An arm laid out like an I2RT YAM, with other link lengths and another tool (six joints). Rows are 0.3 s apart.
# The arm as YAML. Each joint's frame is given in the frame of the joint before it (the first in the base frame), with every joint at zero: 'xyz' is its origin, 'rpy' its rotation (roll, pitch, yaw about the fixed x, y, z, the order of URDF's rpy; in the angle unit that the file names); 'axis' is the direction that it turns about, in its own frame. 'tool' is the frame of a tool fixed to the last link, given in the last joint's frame.
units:
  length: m
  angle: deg
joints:
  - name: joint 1
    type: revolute
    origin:
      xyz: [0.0, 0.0, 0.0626]
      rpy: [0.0, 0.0, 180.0]
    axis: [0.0, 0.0, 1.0]
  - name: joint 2
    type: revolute
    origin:
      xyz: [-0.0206, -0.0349, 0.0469]
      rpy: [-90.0, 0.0, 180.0]
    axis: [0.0, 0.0, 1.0]
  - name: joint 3
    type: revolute
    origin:
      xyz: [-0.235, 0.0, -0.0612]
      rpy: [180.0, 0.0, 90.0]
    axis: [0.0, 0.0, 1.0]
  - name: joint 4
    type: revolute
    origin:
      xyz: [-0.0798, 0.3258, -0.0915]
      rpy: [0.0, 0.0, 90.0]
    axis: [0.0, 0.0, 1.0]
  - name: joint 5
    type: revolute
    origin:
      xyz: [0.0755, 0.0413, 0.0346]
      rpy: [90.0, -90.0, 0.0]
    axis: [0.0, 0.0, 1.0]
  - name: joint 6
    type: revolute
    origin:
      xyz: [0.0, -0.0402, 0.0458]
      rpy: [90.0, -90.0, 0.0]
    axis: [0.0, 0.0, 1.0]
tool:
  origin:
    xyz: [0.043, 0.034, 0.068]
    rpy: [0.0, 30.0, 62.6]
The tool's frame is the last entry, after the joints.
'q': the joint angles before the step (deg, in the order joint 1, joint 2, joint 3, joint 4, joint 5, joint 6). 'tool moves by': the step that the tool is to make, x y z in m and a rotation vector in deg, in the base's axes. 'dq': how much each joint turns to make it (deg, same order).
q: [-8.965 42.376 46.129 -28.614 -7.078 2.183]
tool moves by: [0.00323 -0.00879 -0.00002 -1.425 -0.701 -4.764]
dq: [0.045 -0.393 -0.431 1.018 4.916 0.804]
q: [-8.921 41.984 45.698 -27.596 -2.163 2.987]
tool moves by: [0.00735 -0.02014 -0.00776 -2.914 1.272 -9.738]
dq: [-0.043 1.518 0.005 0.648 10.102 1.188]
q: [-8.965 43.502 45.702 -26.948 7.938 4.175]
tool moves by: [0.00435 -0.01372 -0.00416 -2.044 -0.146 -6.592]
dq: [-0.005 0.696 -0.492 1.465 6.820 0.946]
